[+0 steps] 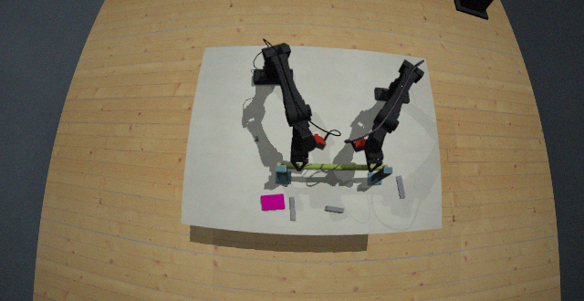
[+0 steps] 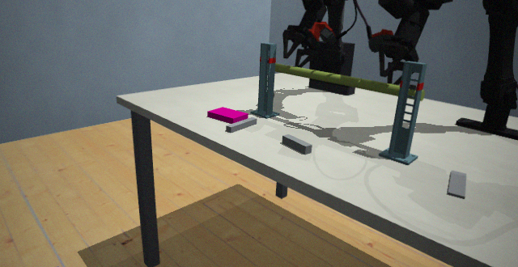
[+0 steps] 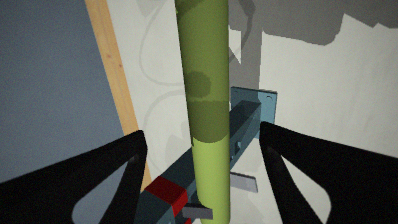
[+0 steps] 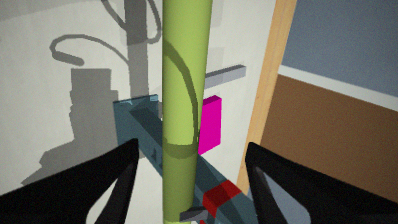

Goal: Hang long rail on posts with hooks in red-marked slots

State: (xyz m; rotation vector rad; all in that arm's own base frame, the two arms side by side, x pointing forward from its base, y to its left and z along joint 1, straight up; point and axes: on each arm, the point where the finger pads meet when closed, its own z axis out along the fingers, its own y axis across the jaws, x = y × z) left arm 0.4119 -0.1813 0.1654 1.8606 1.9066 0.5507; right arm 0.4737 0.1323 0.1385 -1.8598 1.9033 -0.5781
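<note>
Now: left hand 150 mm to the left of the green rail, 30 mm short of it and 10 mm above it. The rest, counted from my left hand: magenta block: 390 mm to the right, 190 mm ahead, 160 mm below.
My right gripper is now 150 mm to the right of the green rail and 10 mm above it. Round my right hand: magenta block: 160 mm below, 160 mm ahead, 100 mm to the right.
</note>
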